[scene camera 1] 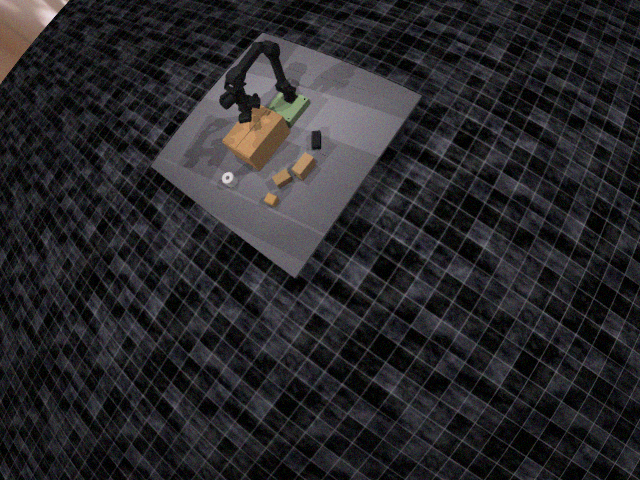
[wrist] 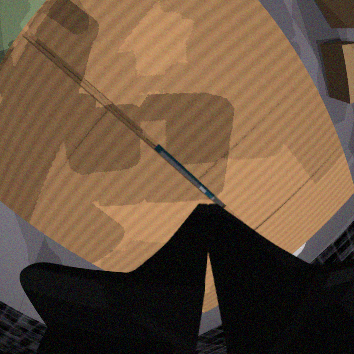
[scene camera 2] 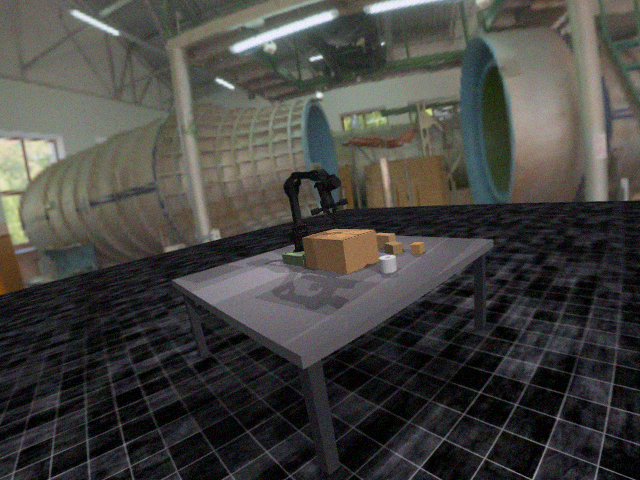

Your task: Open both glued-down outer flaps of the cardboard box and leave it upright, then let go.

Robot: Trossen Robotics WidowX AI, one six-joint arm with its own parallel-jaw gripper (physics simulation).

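Pixels of known places: gripper, fingertip midpoint: [wrist: 206, 212] [scene camera 2: 335, 223]; arm's base, link origin: [scene camera 1: 290, 98] [scene camera 2: 300, 250].
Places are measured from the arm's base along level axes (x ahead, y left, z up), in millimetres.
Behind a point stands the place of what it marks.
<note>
The cardboard box [scene camera 1: 268, 146] {y 123, x 345, z 33 mm} [scene camera 2: 330, 254] {y -97, x 382, z 32 mm} stands upright on the table. Its two outer flaps lie flat and closed over the top: one flap [wrist: 200, 45] {y 72, x 266, z 104 mm} is at upper right in the wrist view, the other flap [wrist: 117, 220] {y -45, x 309, z 104 mm} at lower left. A thin seam runs diagonally between them, with a blue-grey strip showing in the gap. My gripper [scene camera 2: 331, 215] {y 16, x 313, z 154 mm} [wrist: 206, 212] {y 16, x 313, z 154 mm} is shut and empty, pointing down above the box top. In the wrist view its tips overlap the lower part of the seam; whether they touch the cardboard I cannot tell. The box's contents are hidden.
A green block [scene camera 1: 293, 109] {y 69, x 60, z 1 mm} [scene camera 2: 293, 258] {y -97, x 63, z -17 mm} is at the arm's base behind the box. A white roll [scene camera 1: 222, 180] {y 1, x 649, z 9 mm} [scene camera 2: 387, 265] {y -10, x 640, z -17 mm} stands near one corner. Small cartons [scene camera 1: 303, 165] {y 366, x 333, z 29 mm} [scene camera 1: 282, 178] {y 299, x 448, z -2 mm} [scene camera 1: 271, 199] {y 323, x 576, z -2 mm} and a black block [scene camera 1: 315, 140] {y 304, x 157, z -20 mm} lie on the table [scene camera 1: 361, 124] {y 451, x -88, z -52 mm} [scene camera 2: 310, 338] {y -557, x 811, z -52 mm}.
</note>
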